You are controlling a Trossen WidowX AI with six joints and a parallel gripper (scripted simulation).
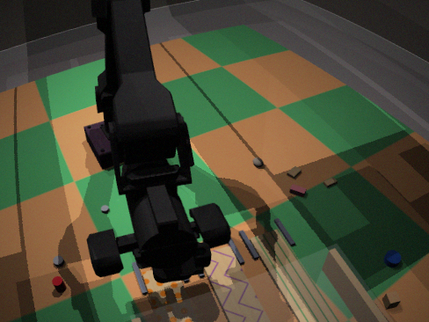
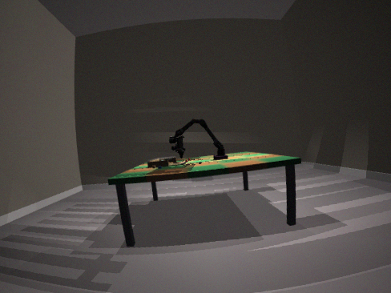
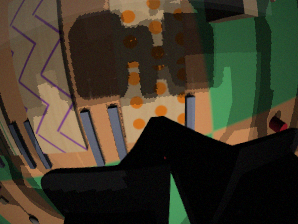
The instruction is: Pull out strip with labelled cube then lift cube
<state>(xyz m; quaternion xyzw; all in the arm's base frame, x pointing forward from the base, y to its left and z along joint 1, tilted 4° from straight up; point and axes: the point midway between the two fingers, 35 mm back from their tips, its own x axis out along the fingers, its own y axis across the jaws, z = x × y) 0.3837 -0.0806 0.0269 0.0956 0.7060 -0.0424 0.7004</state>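
Now: gripper tip 90 mm short of the orange-dotted strip, 20 mm to the left of it and 40 mm above it. Round my gripper tip: pink block 60 mm behind, 310 mm to the left, 30 mm below; blue cylinder 170 mm ahead, 350 mm to the left, 30 mm below; grey pebble 160 mm behind, 290 mm to the left, 30 mm below.
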